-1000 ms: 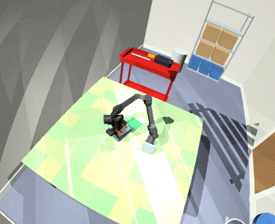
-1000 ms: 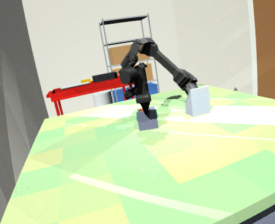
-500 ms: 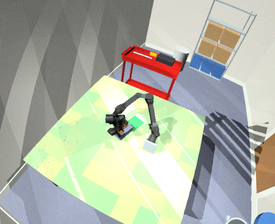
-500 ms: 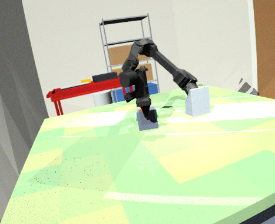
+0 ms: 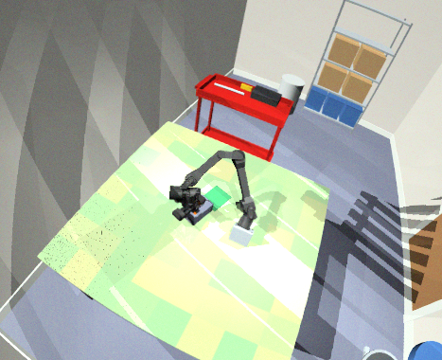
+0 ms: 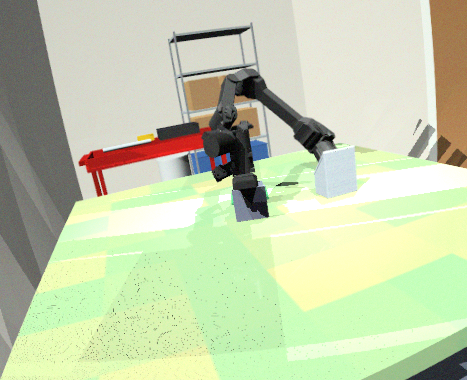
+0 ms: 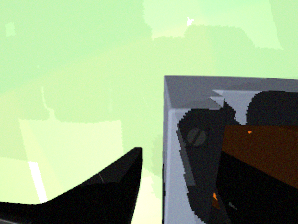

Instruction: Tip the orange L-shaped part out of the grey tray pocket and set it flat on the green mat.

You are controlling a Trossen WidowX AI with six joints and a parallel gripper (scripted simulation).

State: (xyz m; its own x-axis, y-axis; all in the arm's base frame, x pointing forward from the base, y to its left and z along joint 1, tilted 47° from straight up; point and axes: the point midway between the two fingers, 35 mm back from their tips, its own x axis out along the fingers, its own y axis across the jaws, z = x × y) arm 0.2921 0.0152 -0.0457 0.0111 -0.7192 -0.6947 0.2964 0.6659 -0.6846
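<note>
My gripper tip is now 20 mm past the orange l-shaped part, 50 mm to the left of it and 10 mm below it. From my gripper tip the other things lie so: green mat 70 mm behind, 210 mm to the right, 50 mm below.
</note>
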